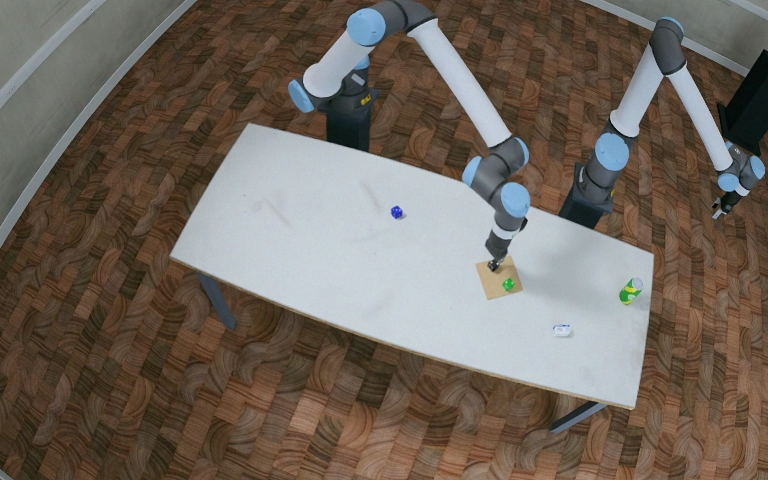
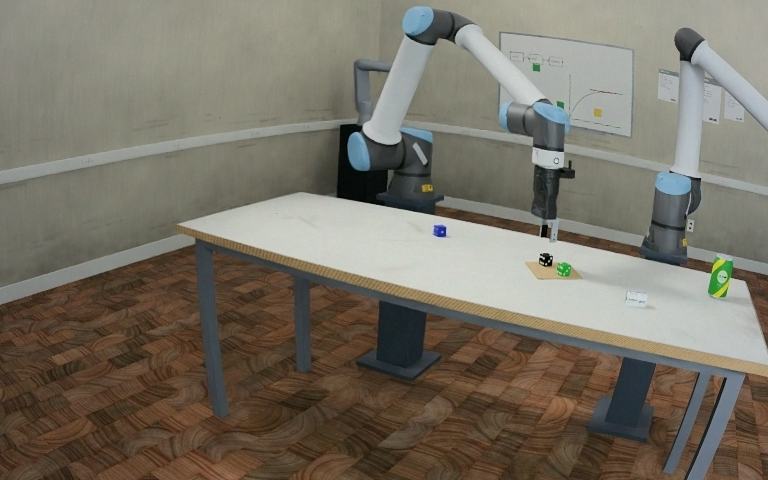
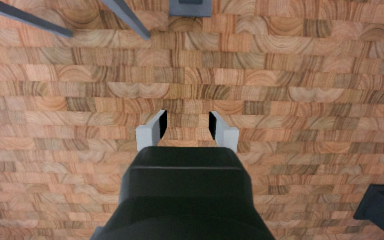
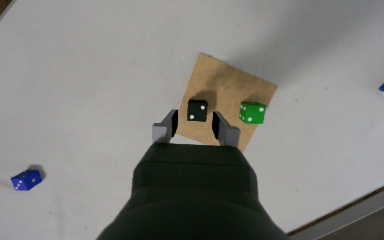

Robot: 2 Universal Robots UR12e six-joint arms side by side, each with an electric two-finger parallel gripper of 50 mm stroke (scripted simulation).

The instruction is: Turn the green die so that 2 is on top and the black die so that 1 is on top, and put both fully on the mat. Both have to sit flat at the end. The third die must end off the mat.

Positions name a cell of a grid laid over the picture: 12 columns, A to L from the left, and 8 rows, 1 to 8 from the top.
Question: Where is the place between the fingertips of the right gripper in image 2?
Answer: I4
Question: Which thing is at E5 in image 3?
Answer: The left gripper.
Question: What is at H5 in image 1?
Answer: A tan mat.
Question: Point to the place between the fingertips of the right gripper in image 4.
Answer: G4
